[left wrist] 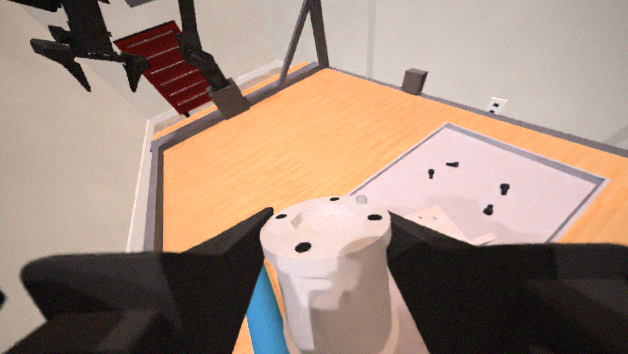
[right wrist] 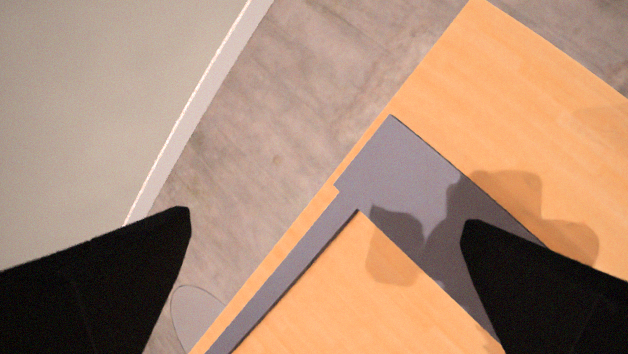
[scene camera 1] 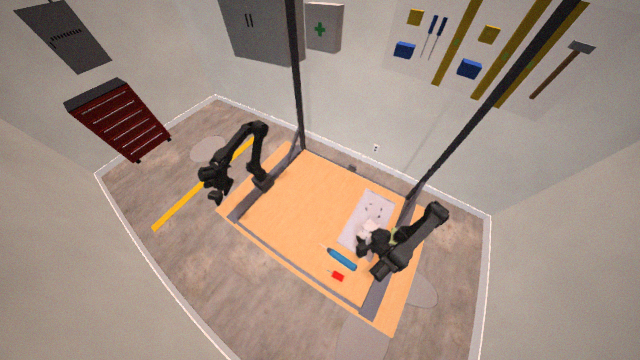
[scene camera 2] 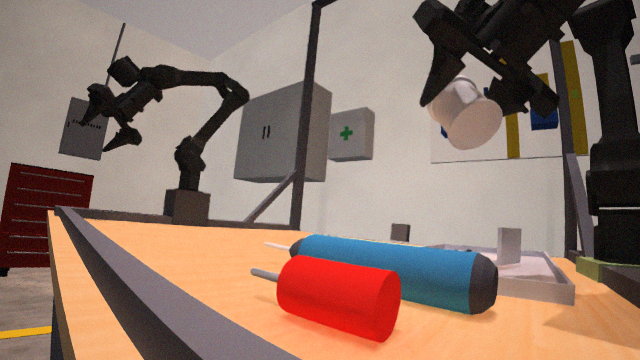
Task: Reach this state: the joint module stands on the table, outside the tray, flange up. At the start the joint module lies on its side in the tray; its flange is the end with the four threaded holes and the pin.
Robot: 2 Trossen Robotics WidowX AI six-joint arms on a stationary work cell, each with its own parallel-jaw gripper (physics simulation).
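Frame: origin at the left arm's base, x ahead, y left, z up, level; millimetres.
Seen in the pictures: left gripper, fingertip midpoint: (left wrist: 321,212) (scene camera 1: 361,233) (scene camera 2: 441,116); right gripper, fingertip midpoint: (left wrist: 113,92) (right wrist: 329,227) (scene camera 1: 222,200) (scene camera 2: 92,139); left arm's base, link origin: (scene camera 1: 399,238) (scene camera 2: 628,262); right arm's base, link origin: (left wrist: 220,85) (scene camera 1: 261,177).
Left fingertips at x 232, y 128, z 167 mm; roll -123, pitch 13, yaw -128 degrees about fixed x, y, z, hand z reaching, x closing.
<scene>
Offsets run from my left fingertips to a thing's middle.
The pale joint module {26 mm back, 16 mm left, 2 mm down} (scene camera 2: 465,120) (left wrist: 332,290) is held in the air, tilted, by my left gripper (scene camera 1: 364,241) (scene camera 2: 462,106) (left wrist: 321,212). One finger is on each side near the flange. In the left wrist view the flange shows four dark holes and a small pin. In scene camera 2 the wide base end faces down toward the camera. The tray {35 mm back, 154 mm right, 181 mm down} (scene camera 1: 349,236) (scene camera 2: 540,292) (left wrist: 575,172) lies below. In scene camera 1 the module is hard to tell from the pale bracket. My right gripper (scene camera 1: 220,197) (scene camera 2: 93,137) (left wrist: 113,92) (right wrist: 329,227) is open and empty, far left of the tray.
A pale bracket {53 mm back, 126 mm right, 157 mm down} (scene camera 2: 509,245) (left wrist: 435,222) and black screws {88 mm back, 265 mm right, 181 mm down} (left wrist: 504,189) are in the tray. A blue screwdriver {58 mm ahead, 113 mm left, 169 mm down} (scene camera 1: 342,259) (scene camera 2: 390,265) (left wrist: 265,310) lies beside it, and a red-handled tool {35 mm ahead, 203 mm left, 172 mm down} (scene camera 1: 337,276) (scene camera 2: 335,295) is nearer the table's front. Grey frame rails edge the table.
</scene>
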